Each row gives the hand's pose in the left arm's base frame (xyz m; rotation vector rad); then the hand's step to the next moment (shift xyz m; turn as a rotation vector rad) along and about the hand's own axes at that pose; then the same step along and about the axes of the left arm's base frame.
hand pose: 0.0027 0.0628 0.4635 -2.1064 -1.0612 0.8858
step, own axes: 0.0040 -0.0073 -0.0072 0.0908 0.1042 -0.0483
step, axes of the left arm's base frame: 0.0043 0.0054 0.0086 0.1240 0.0148 -0.0764
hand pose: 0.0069 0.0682 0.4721 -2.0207 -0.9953 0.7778
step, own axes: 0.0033 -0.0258 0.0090 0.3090 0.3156 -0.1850
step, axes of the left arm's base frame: -0.0152 0.0168 0.0156 0.4227 0.0598 -0.2169
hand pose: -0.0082 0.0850 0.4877 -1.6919 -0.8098 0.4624
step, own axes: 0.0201 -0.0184 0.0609 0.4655 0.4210 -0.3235
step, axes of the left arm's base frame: -0.0324 0.0582 0.0030 0.6522 0.0658 -0.2624
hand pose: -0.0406 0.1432 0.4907 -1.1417 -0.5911 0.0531
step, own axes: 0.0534 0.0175 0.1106 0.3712 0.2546 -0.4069
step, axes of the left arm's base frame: -0.0020 0.1180 0.0381 0.5691 -0.1074 -0.1810
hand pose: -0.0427 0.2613 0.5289 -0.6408 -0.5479 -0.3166
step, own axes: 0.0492 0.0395 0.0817 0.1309 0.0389 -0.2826
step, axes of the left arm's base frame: 0.0261 0.0768 0.0639 0.2315 -0.1655 -0.1325
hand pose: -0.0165 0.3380 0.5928 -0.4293 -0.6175 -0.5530
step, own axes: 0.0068 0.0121 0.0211 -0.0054 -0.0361 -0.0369
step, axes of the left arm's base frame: 0.0030 0.0181 0.0174 -0.0098 -0.0455 -0.0231
